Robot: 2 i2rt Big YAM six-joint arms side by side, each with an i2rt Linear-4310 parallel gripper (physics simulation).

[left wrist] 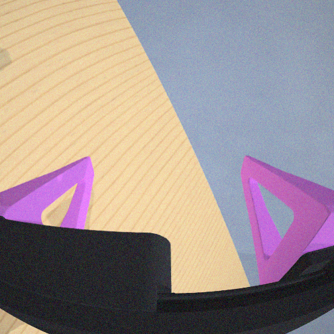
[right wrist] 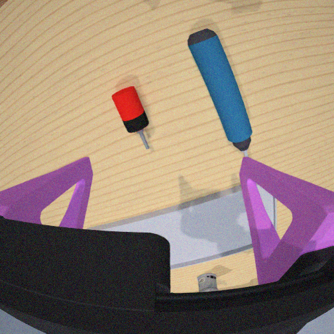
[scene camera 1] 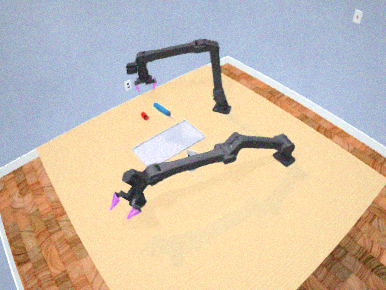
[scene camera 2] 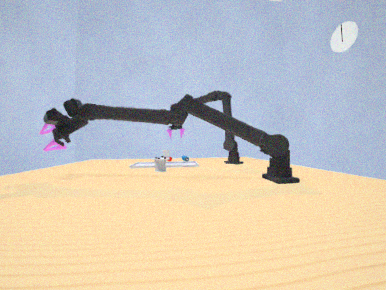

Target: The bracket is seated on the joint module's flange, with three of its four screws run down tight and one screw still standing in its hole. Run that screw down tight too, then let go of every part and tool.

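Places are measured from the left arm's base along level axes (x ahead, y left, z up), in millimetres.
Where they show: left gripper, fingertip midpoint: [scene camera 1: 118, 214] [scene camera 2: 42, 142]; right gripper, fingertip midpoint: [scene camera 1: 146, 91] [scene camera 2: 175, 137]; left arm's base, link origin: [scene camera 1: 283, 158] [scene camera 2: 279, 180]; right arm's base, link origin: [scene camera 1: 222, 109] [scene camera 2: 233, 163].
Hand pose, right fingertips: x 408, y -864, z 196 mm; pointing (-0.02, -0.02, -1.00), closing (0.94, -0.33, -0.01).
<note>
Things, the pixels of their top centre, and the offset from my right fingertips.
- joint module, top centre: [scene camera 2: 160, 158] 132 mm down, 63 mm ahead, 575 mm left
- blue driver, top centre: [scene camera 1: 164, 108] [scene camera 2: 185, 156] 155 mm down, 81 mm back, 56 mm left
- short red driver, top centre: [scene camera 1: 145, 115] [scene camera 2: 169, 157] 162 mm down, 54 mm ahead, 29 mm left
- flat pale tray, top centre: [scene camera 1: 168, 142] [scene camera 2: 165, 163] 180 mm down, 60 mm ahead, 332 mm left
The joint module [scene camera 2: 160, 165] [right wrist: 207, 282] is a small grey cylinder standing in front of the tray. The bracket [scene camera 1: 191, 153] [scene camera 2: 166, 153] is a pale plate on it, partly hidden behind the left arm in scene camera 1. The screws are too small or hidden to judge. A blue driver [scene camera 1: 161, 109] [scene camera 2: 185, 158] [right wrist: 220, 90] and a short red driver [scene camera 1: 144, 116] [scene camera 2: 170, 159] [right wrist: 129, 105] lie on the table behind the tray. My right gripper [scene camera 1: 146, 91] [scene camera 2: 176, 137] [right wrist: 165, 165] is open and empty, high above the table near both drivers. My left gripper [scene camera 1: 119, 214] [scene camera 2: 43, 141] [left wrist: 167, 164] is open and empty, raised at the far left.
A flat pale tray [scene camera 1: 170, 142] [scene camera 2: 190, 164] [right wrist: 185, 252] lies between the drivers and the joint module. The left arm stretches across the picture in front of the module in scene camera 1. The table edge [left wrist: 186, 132] runs beneath the left gripper's view.
</note>
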